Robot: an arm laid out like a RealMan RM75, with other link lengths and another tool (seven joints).
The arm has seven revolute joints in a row. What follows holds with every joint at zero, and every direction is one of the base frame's. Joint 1 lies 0.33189 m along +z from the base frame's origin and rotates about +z. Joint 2 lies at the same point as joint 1 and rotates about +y. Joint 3 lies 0.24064 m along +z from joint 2 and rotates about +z. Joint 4 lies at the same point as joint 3 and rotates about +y. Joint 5 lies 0.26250 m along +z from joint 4 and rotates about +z. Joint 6 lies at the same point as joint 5 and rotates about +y. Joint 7 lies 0.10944 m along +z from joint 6 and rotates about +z. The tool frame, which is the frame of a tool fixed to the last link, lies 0.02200 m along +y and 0.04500 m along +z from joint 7; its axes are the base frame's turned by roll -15.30, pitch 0.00 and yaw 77.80 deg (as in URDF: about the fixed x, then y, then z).
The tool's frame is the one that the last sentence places.
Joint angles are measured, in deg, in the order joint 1, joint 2, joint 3, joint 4, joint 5, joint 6, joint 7. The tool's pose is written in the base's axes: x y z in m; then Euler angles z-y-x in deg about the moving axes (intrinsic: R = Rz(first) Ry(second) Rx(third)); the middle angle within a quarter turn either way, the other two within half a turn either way. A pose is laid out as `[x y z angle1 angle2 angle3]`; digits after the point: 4 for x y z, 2 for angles.
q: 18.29, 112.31, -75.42, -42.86, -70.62, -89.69, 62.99
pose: [0.2377 0.3184 0.0958 -91.82 20.71 123.42]
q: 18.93, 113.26, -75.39, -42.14, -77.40, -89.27, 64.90
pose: [0.2445 0.3112 0.0780 -91.12 15.93 128.30]
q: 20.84, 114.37, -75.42, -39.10, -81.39, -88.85, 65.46
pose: [0.2470 0.3074 0.0595 -91.40 12.14 130.59]
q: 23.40, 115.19, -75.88, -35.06, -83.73, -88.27, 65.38
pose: [0.2474 0.3051 0.0420 -91.72 8.82 132.07]
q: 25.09, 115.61, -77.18, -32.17, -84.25, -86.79, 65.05
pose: [0.2480 0.3040 0.0286 -92.16 7.13 133.42]
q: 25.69, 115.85, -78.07, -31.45, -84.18, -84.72, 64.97
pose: [0.2484 0.3068 0.0217 -92.59 7.46 134.68]
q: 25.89, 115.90, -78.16, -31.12, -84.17, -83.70, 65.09
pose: [0.2495 0.3087 0.0198 -93.16 7.86 135.23]
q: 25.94, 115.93, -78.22, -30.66, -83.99, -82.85, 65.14
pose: [0.2514 0.3097 0.0182 -93.94 8.23 135.55]
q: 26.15, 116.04, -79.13, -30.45, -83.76, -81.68, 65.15
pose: [0.2514 0.3105 0.0141 -94.02 8.29 136.32]
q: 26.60, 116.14, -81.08, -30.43, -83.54, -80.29, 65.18
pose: [0.2498 0.3105 0.0075 -93.26 7.78 137.69]
